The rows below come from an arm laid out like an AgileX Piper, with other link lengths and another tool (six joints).
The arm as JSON. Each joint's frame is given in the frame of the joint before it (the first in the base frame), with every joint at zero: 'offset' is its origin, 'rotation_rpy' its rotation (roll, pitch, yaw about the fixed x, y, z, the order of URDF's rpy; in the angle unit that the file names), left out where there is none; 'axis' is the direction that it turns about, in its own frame. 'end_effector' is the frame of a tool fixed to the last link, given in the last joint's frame.
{
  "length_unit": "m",
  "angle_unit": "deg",
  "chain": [
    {
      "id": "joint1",
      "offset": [
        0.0,
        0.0,
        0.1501
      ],
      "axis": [
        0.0,
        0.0,
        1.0
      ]
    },
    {
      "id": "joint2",
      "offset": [
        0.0,
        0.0,
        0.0
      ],
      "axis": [
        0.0,
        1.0,
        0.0
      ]
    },
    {
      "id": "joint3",
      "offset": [
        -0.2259,
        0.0,
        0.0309
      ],
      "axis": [
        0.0,
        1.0,
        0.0
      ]
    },
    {
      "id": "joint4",
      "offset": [
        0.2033,
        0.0,
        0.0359
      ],
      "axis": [
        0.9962,
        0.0,
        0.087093
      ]
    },
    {
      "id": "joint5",
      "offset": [
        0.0,
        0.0,
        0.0
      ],
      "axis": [
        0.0,
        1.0,
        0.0
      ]
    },
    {
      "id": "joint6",
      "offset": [
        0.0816,
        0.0,
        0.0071
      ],
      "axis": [
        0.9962,
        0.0,
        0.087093
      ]
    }
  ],
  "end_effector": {
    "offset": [
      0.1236,
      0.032,
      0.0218
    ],
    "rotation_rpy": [
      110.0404,
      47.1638,
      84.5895
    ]
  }
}
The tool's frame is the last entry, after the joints.
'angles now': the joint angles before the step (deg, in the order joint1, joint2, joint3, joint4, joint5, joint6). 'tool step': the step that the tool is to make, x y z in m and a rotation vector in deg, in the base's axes. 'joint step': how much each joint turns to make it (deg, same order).
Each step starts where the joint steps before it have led.
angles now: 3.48 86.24 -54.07 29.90 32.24 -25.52
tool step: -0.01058 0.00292 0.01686 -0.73 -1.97 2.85
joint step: -0.01 -4.05 0.00 -0.65 2.94 -1.60
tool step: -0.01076 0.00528 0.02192 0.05 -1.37 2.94
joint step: 0.01 -3.67 -1.99 -0.63 5.08 -0.53
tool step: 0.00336 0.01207 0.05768 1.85 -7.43 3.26
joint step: 0.49 -3.29 -8.01 1.59 4.75 -1.11
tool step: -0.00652 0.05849 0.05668 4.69 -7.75 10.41
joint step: 8.57 1.73 -9.90 5.18 0.94 -2.47
